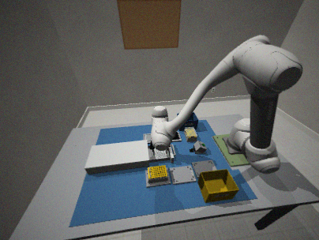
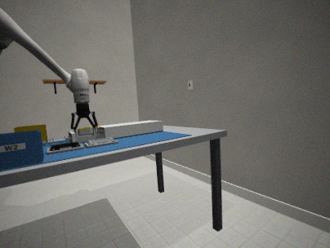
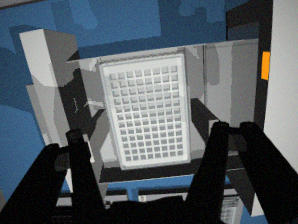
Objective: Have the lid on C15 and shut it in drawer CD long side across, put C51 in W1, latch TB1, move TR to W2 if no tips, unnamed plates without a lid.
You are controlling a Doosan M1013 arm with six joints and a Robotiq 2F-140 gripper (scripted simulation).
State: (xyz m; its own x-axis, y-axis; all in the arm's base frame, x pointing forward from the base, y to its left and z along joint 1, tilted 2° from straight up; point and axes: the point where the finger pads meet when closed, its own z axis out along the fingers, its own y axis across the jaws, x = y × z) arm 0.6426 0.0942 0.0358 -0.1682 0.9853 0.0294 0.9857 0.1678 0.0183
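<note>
My gripper is now 1 cm above the plate lid. Also, from my hand: white cooler CD (17 cm ahead, 3 cm to the left, 1 cm below); then drawer (4 cm ahead, 2 cm below, 1 cm to the left); then white plate (2 cm below).
</note>
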